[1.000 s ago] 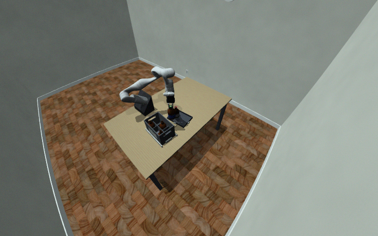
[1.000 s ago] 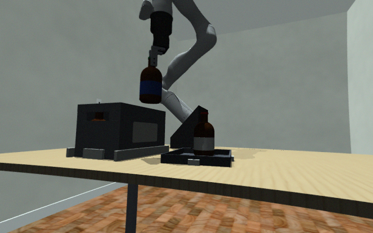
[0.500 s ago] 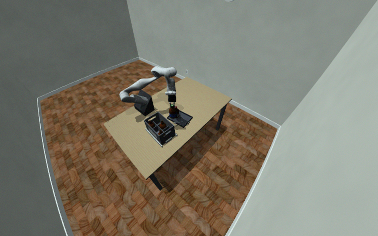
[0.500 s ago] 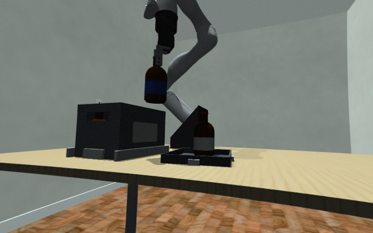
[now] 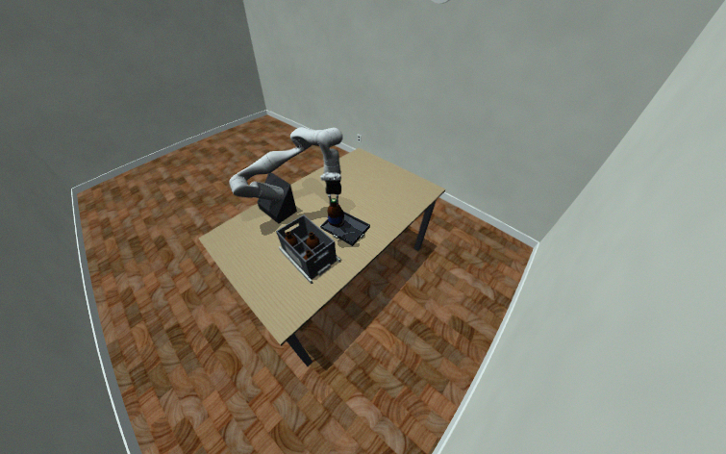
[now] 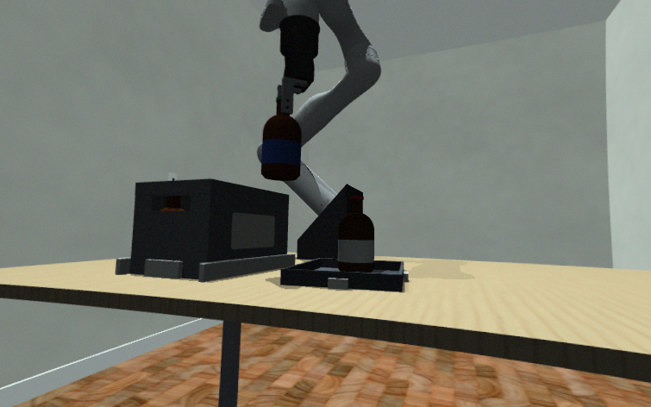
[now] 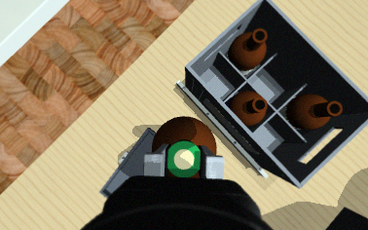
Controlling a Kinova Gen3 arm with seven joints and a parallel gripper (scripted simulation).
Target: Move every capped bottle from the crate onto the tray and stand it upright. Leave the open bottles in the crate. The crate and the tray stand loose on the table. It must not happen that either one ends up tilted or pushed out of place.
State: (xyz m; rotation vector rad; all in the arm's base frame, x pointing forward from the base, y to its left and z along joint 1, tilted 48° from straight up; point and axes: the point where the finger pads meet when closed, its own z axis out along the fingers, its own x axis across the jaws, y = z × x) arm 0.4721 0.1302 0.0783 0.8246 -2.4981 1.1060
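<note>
Right now my hand is 6 cm above the green-capped bottle. Also, from my hand: black tray: 31 cm below, 13 cm to the left, 4 cm behind; then dark crate: 24 cm below, 17 cm to the right, 6 cm behind.
</note>
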